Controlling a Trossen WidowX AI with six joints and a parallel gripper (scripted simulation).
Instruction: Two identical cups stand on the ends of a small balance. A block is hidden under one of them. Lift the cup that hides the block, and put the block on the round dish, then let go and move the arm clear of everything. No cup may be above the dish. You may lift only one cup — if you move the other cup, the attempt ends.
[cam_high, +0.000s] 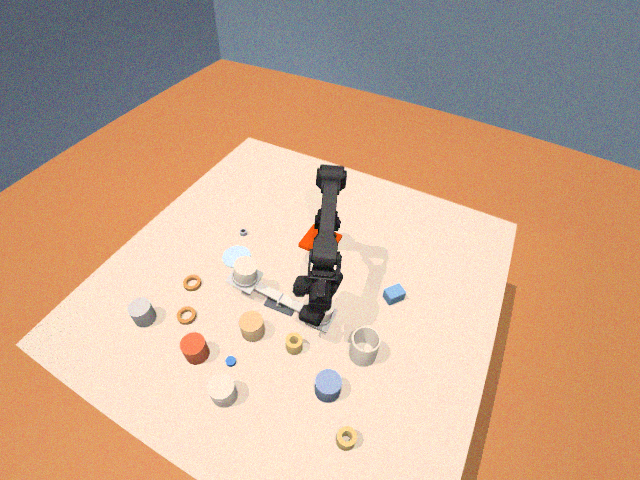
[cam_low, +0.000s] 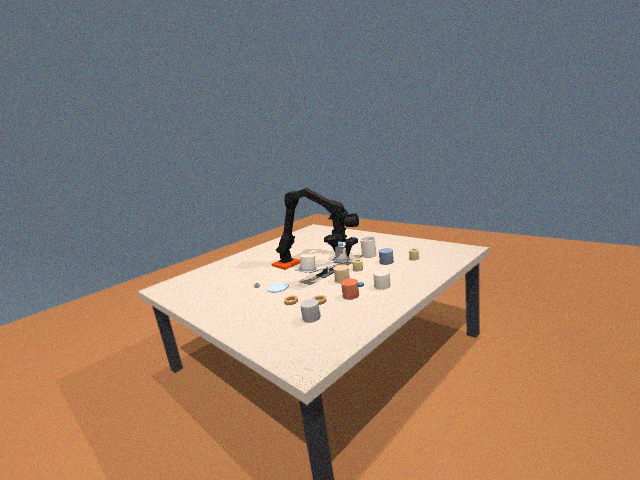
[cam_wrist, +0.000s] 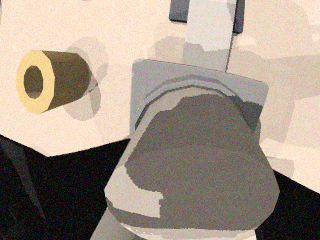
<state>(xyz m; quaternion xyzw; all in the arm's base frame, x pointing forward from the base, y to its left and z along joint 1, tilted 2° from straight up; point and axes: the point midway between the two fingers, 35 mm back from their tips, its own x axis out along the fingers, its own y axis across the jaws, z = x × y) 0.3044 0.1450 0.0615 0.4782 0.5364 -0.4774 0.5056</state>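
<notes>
Now: the blue block 190 mm behind my gripper tip, 170 mm to the left of it and 30 mm below it. The rest, counted from my gripper tip: balance (10 mm ahead, 140 mm to the right, 10 mm below); then pale grey cup (20 mm to the left, 10 mm above); then grey block (10 mm below).
</notes>
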